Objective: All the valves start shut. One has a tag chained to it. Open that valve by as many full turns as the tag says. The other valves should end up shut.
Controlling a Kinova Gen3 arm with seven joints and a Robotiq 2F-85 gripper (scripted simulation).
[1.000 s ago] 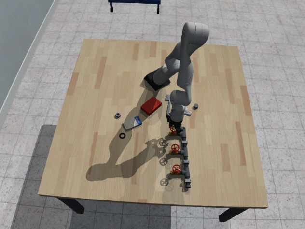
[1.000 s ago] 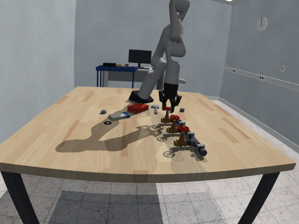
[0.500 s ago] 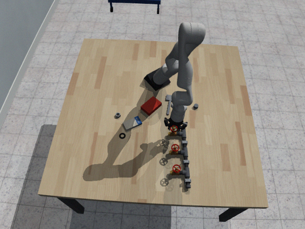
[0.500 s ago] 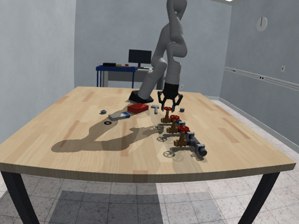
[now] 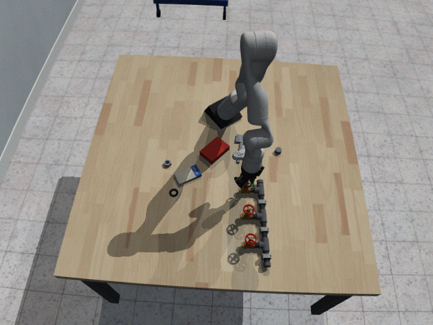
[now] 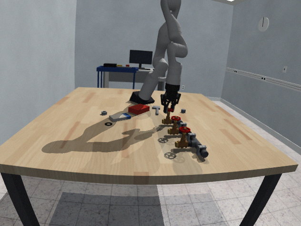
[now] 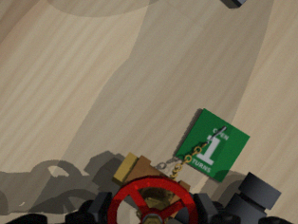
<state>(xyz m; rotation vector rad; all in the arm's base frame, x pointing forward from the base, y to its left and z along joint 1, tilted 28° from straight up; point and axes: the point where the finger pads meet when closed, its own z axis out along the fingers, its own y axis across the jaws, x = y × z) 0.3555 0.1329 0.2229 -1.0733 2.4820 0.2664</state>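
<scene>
Right now the green tag is 9 cm below my hand and 6 cm behind it. Also, from my hand: red block (19 cm to the right, 16 cm behind, 7 cm below); then grey hammer (23 cm behind, 9 cm to the right, 8 cm below).
</scene>
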